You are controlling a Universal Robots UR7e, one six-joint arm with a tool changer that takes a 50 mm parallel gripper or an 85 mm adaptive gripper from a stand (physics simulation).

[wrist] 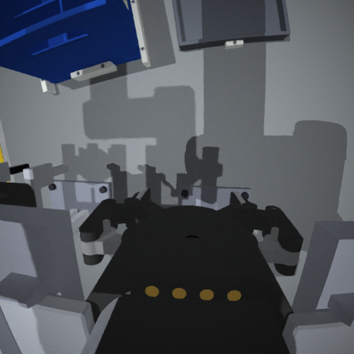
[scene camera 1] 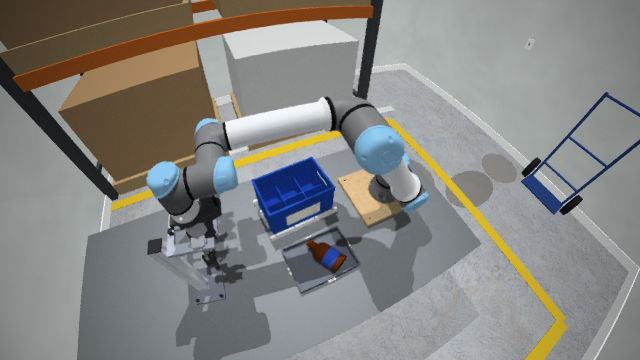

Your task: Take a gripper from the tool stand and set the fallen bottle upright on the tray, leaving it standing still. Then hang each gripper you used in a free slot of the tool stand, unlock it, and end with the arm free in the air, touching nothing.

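Frame: origin at the arm's base, x back, y right, z up, level; millimetres.
Where they show: arm's base, origin of the base link: (scene camera 1: 383, 189).
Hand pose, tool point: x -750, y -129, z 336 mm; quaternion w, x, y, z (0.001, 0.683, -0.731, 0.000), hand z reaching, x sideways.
Things, the pixels of their top centre, and the offset from my tool point. "*": a spot on its surface instead.
- brown bottle with a blue label, middle of its top: (scene camera 1: 324, 249) dx +367, dy -69, dz -281 mm
- grey tray, surface spot: (scene camera 1: 300, 267) * dx +266, dy -81, dz -355 mm
- blue divided bin, surface spot: (scene camera 1: 278, 219) * dx +240, dy +84, dz -235 mm
The brown bottle with a blue label (scene camera 1: 330, 257) lies on its side on the grey tray (scene camera 1: 300, 267) (wrist: 272, 22); the bottle does not show in the wrist view. The tool stand (scene camera 1: 180, 265) (wrist: 37, 240) is at the left in the scene view. The arm's end is down at the stand, over a black two-finger gripper (scene camera 1: 211, 259) (wrist: 191, 199) that sits between two light grey brackets. Its fingers are spread wide with nothing between them, so it is open. The scene view shows it small and partly hidden by the stand. Whether it is locked to the arm cannot be told.
A blue divided bin (scene camera 1: 278, 219) (wrist: 112, 50) stands behind the tray, between the stand and the arm's wooden base plate (scene camera 1: 357, 200). Another black part (wrist: 15, 195) shows at the stand's left in the wrist view. Racks with large boxes (scene camera 1: 150, 120) stand behind; a blue hand truck (scene camera 1: 542, 192) is far right.
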